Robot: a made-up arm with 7 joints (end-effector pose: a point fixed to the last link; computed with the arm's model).
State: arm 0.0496 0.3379 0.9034 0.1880 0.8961 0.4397 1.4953
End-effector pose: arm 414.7 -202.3 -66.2 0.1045 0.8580 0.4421 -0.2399
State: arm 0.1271 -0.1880 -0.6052 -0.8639 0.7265 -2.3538 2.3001
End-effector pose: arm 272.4 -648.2 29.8 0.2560 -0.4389 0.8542 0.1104
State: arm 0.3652 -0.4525 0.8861 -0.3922 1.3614 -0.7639 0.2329
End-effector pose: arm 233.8 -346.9 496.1 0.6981 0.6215 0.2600 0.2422
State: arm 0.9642 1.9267 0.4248 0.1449 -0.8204 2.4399 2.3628
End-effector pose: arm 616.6 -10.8 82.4 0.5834 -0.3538 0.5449 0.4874
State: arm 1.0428 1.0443 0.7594 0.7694 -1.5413 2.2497 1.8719
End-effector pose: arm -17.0 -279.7 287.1 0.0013 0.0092 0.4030 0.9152
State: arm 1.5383 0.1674 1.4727 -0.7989 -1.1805 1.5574 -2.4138
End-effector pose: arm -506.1 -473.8 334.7 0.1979 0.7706 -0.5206 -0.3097
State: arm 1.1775 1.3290 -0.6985 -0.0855 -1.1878 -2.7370 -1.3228
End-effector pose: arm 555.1 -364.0 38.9 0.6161 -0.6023 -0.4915 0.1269
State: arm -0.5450 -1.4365 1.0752 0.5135 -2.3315 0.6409 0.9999
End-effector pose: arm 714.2 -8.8 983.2 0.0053 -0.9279 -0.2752 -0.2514
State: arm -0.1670 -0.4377 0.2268 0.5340 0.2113 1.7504 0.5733
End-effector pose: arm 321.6 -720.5 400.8 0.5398 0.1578 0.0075 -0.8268
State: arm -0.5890 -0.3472 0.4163 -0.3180 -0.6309 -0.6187 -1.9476
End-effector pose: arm 580.4 -549.6 167.0 0.0226 -0.6163 -0.3761 0.6915
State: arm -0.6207 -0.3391 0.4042 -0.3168 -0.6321 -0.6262 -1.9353
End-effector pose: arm 595.3 -528.5 161.0 0.0189 -0.6110 -0.3884 0.6896
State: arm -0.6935 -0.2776 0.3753 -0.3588 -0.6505 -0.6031 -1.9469
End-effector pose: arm 644.0 -471.5 127.6 0.0172 0.6042 0.4401 -0.6640
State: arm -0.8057 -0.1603 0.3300 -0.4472 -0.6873 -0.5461 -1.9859
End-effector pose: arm 714.7 -362.5 71.5 0.0801 0.5940 0.5275 -0.6021
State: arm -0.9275 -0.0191 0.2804 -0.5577 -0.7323 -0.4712 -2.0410
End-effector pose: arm 770.1 -217.5 18.1 0.1418 0.5810 0.6189 -0.5092
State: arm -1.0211 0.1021 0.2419 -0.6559 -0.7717 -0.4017 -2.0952
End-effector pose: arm 792.5 -89.5 -13.5 0.1820 0.5716 0.6832 -0.4164
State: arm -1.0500 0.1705 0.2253 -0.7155 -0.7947 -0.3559 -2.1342
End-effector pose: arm 798.5 -32.3 -24.3 0.1995 0.5744 0.7076 -0.3599
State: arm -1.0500 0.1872 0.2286 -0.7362 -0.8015 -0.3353 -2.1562
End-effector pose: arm 802.5 -24.2 -24.7 0.2100 0.5772 0.7111 -0.3420
